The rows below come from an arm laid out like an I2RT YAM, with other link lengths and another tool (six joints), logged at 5 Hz.
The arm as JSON. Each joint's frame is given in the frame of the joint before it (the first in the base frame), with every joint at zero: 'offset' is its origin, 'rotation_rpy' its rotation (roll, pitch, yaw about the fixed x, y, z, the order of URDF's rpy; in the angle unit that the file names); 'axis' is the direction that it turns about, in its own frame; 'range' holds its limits. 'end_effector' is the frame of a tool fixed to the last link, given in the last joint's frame.
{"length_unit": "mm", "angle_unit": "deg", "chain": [
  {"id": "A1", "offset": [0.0, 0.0, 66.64], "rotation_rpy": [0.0, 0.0, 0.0], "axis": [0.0, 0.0, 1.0], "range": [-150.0, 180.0]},
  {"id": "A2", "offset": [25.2, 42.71, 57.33], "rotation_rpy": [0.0, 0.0, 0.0], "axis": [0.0, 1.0, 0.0], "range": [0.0, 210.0]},
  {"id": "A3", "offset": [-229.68, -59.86, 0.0], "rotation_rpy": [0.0, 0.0, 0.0], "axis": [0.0, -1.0, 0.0], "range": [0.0, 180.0]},
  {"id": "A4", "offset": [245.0, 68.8, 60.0], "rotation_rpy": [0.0, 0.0, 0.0], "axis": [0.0, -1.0, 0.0], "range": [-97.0, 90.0]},
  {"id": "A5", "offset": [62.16, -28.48, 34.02], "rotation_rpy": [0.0, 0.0, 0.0], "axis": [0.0, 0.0, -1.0], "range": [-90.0, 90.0]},
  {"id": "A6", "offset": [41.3, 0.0, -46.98], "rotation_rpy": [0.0, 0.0, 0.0], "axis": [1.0, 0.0, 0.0], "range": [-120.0, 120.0]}
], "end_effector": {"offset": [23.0, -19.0, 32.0], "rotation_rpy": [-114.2, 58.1, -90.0]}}
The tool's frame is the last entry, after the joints.
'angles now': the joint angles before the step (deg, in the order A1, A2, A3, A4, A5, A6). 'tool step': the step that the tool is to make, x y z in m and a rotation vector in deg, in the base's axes. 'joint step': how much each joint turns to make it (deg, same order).
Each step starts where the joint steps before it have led.
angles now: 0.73 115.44 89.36 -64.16 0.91 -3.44
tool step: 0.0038 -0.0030 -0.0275 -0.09 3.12 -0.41
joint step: -0.44 4.34 -0.01 1.24 0.06 -0.02
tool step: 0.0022 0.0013 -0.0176 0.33 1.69 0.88
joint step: 0.07 2.75 0.01 1.06 -0.28 -0.83
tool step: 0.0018 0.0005 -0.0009 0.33 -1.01 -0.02
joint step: 0.02 -0.02 -0.27 1.26 -0.33 0.01
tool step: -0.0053 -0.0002 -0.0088 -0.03 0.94 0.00
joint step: -0.02 0.01 -2.08 1.15 0.03 -0.02
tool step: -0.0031 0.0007 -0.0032 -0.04 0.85 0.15
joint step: 0.11 0.01 -0.74 -0.10 0.04 -0.04
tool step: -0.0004 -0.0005 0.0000 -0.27 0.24 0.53
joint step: -0.07 -0.01 -0.02 -0.22 0.33 -0.57
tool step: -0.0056 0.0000 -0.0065 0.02 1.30 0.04
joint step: 0.00 0.01 -1.56 0.27 -0.02 -0.05
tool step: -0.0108 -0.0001 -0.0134 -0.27 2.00 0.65
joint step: 0.00 -0.02 -3.40 1.40 0.35 -0.60
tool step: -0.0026 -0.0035 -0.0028 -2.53 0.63 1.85
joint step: -0.20 -0.01 -0.93 0.35 2.83 -1.60
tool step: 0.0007 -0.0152 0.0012 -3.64 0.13 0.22
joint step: -1.81 0.03 0.03 0.06 3.94 -1.39
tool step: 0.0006 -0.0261 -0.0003 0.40 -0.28 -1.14
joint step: -4.29 0.00 0.00 0.69 0.11 -3.20
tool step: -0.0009 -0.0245 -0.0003 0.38 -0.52 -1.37
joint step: -4.00 -0.01 -0.02 0.85 -0.04 -2.69
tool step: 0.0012 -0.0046 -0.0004 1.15 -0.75 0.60
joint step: -1.00 0.00 0.01 0.75 -1.03 -1.77
